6 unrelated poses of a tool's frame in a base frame.
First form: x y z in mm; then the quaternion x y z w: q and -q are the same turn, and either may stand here.
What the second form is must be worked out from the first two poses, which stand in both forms.
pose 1, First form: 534.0, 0.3, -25.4, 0.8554, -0.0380, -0.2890, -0.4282
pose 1, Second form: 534.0, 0.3, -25.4, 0.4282, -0.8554, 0.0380, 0.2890
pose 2, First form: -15.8, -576.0, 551.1, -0.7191, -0.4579, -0.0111, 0.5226
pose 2, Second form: -15.8, -576.0, 551.1, 0.5226, -0.7191, -0.4579, -0.0111
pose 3, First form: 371.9, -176.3, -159.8, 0.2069, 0.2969, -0.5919, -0.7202
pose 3, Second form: 371.9, -176.3, -159.8, 0.7202, -0.2069, -0.2969, 0.5919
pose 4, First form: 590.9, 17.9, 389.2, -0.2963, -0.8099, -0.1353, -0.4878
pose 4, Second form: 590.9, 17.9, 389.2, 0.4878, 0.2963, 0.8099, 0.1353
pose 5, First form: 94.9, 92.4, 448.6, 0.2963, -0.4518, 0.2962, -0.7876
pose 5, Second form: 94.9, 92.4, 448.6, 0.7876, -0.2963, 0.4518, -0.2962
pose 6, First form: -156.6, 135.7, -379.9, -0.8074, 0.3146, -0.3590, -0.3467
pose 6, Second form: -156.6, 135.7, -379.9, 0.3467, 0.8074, -0.3146, 0.3590
